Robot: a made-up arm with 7 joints. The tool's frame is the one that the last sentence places.
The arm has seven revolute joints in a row. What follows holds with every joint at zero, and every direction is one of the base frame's. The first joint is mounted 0.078 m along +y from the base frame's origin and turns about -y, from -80 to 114.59 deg. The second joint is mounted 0.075 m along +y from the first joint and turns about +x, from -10 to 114.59 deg. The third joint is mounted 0.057 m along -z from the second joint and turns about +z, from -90 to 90 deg. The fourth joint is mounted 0.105 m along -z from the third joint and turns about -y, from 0 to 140 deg. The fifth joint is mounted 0.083 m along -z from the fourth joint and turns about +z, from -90 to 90 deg. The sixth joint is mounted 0.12 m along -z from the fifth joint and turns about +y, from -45 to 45 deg. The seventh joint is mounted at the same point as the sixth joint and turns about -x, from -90 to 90 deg. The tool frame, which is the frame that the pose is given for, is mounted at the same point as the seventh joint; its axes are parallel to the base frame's.
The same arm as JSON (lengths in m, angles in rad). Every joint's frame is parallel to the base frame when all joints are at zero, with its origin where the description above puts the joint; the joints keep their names.
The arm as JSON. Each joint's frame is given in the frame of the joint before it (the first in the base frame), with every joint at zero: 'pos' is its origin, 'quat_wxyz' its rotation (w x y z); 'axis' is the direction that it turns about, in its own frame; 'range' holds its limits. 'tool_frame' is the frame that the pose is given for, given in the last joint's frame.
{"length_unit": "m", "angle_unit": "rad", "joints": [{"joint": "joint 1", "pos": [0.0, 0.078, 0.0], "quat_wxyz": [1.0, 0.0, 0.0, 0.0], "axis": "-y", "range": [-1.3963, 2.0]}, {"joint": "joint 2", "pos": [0.0, 0.075, 0.0], "quat_wxyz": [1.0, 0.0, 0.0, 0.0], "axis": "+x", "range": [-0.1745, 2.0]}, {"joint": "joint 3", "pos": [0.0, 0.0, -0.057], "quat_wxyz": [1.0, 0.0, 0.0, 0.0], "axis": "+z", "range": [-1.5708, 1.5708]}, {"joint": "joint 4", "pos": [0.0, 0.0, -0.105], "quat_wxyz": [1.0, 0.0, 0.0, 0.0], "axis": "-y", "range": [0.0, 2.4435]}, {"joint": "joint 5", "pos": [0.0, 0.0, -0.083], "quat_wxyz": [1.0, 0.0, 0.0, 0.0], "axis": "+z", "range": [-1.5708, 1.5708]}, {"joint": "joint 6", "pos": [0.0, 0.0, -0.12], "quat_wxyz": [1.0, 0.0, 0.0, 0.0], "axis": "+y", "range": [-0.7854, 0.7854]}, {"joint": "joint 7", "pos": [0.0, 0.0, 0.0], "quat_wxyz": [1.0, 0.0, 0.0, 0.0], "axis": "-x", "range": [-1.5708, 1.5708]}], "tool_frame": {"pos": [0.0, 0.0, 0.0], "quat_wxyz": [1.0, 0.0, 0.0, 0.0]}}
